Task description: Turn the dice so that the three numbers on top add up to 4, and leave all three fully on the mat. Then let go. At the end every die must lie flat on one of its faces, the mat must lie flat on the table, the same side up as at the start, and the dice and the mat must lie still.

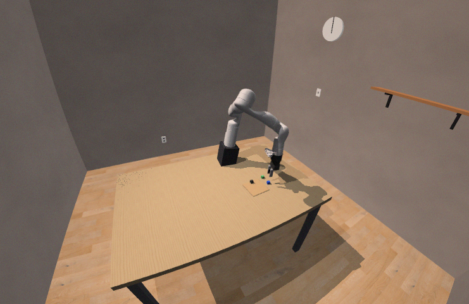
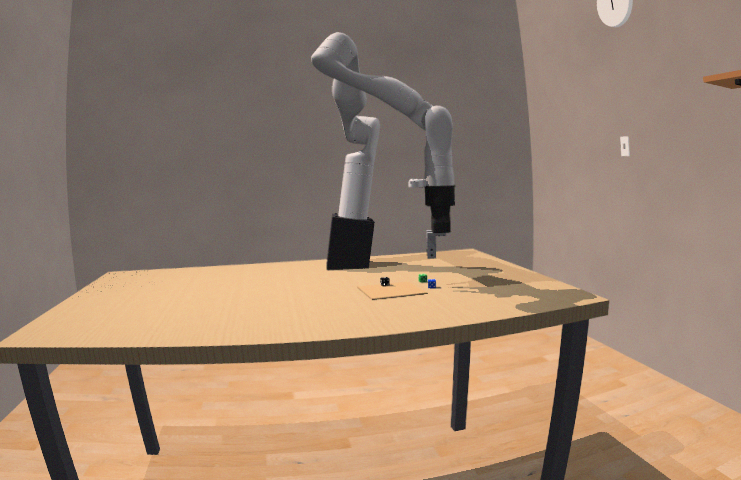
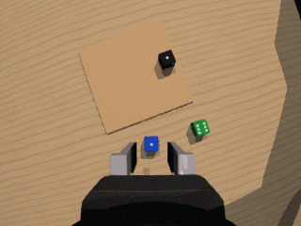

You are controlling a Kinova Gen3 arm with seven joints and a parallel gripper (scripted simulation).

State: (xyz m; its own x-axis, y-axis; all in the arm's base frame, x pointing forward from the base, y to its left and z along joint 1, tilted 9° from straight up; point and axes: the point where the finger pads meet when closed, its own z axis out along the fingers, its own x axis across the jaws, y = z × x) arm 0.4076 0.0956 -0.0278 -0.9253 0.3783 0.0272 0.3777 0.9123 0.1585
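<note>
My hand is 90 mm above the blue die. Round my hand: black die 100 mm to the right, 80 mm below, 70 mm behind; tan mat 110 mm to the right, 90 mm below, 10 mm behind; green die 90 mm below, 70 mm behind, 10 mm to the left.
</note>
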